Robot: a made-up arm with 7 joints.
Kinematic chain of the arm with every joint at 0, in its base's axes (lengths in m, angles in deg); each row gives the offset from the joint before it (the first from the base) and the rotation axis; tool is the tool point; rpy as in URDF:
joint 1: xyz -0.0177 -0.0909 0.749 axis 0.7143 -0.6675 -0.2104
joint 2: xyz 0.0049 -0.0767 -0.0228 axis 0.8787 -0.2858 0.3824
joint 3: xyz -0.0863 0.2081 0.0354 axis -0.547 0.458 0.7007
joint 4: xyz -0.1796 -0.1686 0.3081 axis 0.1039 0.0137 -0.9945
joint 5: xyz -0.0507 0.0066 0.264 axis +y
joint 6: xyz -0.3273 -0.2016 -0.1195 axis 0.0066 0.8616 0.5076
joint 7: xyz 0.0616 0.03 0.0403 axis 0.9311 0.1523 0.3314
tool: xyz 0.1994 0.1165 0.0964 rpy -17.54 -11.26 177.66
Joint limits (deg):
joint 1: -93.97..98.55
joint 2: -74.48..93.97
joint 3: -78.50..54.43
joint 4: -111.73..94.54
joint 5: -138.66..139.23
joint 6: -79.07..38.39
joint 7: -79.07..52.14
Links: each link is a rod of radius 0.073 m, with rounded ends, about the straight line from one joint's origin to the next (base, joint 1, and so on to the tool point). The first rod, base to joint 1, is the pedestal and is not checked.
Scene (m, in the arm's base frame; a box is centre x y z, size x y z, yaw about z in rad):
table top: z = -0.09
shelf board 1: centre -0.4 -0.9 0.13 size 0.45 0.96 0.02 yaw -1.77
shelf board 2: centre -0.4 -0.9 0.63 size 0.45 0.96 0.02 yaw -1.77
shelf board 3: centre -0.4 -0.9 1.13 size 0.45 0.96 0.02 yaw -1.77
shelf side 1: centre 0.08 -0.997 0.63 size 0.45 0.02 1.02 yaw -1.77
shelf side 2: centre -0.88 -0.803 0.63 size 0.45 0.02 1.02 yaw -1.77
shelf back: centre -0.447 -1.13 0.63 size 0.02 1 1.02 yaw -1.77
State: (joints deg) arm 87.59 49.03 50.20 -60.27 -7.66 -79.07 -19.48
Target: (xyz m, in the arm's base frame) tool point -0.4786 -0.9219 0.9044
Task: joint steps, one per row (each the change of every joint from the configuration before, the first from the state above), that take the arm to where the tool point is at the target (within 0.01 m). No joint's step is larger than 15 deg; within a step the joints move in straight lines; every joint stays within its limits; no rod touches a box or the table.
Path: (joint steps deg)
1: -0.68 -7.79 -7.94 1.96 -11.69 0.53 0.74
2: -0.68 -7.78 -7.95 1.96 -11.69 0.52 0.73
3: -0.68 -7.79 -7.94 1.95 -11.68 0.53 0.74
4: -0.68 -7.78 -7.95 1.96 -11.69 0.53 0.73
5: -8.64 -14.33 0.84 -0.63 -11.34 -0.71 1.78
6: -8.64 -14.33 0.84 -0.62 -11.33 -0.70 1.77
7: -8.64 -14.33 0.84 -0.63 -11.34 -0.70 1.78
8: 1.45 12.90 6.69 -2.93 14.76 0.00 -1.90
9: 1.44 12.90 6.70 -2.93 14.76 0.00 -1.90
10: 1.45 12.90 6.70 -2.93 14.75 0.00 -1.90
11: 1.45 12.90 6.70 -2.93 14.76 0.00 -1.90
12: 1.44 12.90 6.70 -2.93 14.76 0.00 -1.90

